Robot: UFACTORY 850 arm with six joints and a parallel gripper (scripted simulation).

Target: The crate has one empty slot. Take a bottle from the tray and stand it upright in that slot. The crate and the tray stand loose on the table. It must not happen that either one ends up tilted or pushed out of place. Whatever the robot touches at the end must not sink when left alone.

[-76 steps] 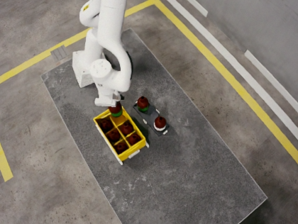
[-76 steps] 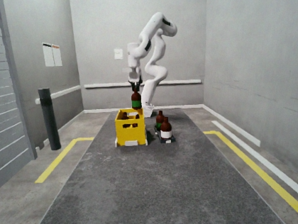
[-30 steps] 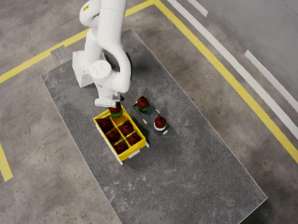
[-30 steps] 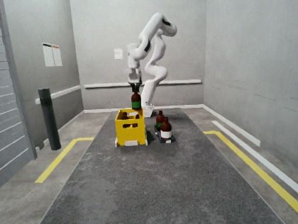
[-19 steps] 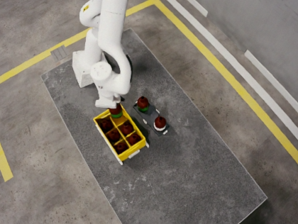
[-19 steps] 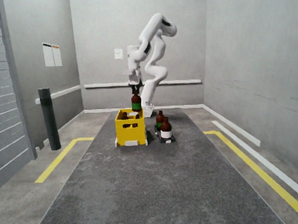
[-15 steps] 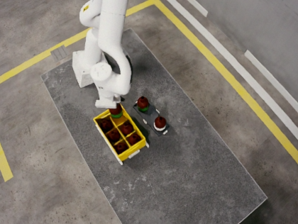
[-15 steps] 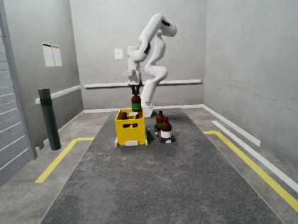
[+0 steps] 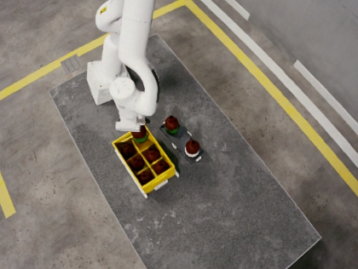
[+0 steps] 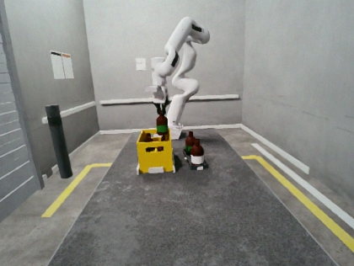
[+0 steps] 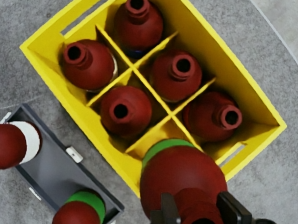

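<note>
My hand is 7 cm above the glass bottle. From my hand the other things lie so: dark tray 11 cm ahead, 17 cm to the left, 29 cm below; yellow crate 8 cm ahead, 6 cm to the right, 22 cm below.
</note>
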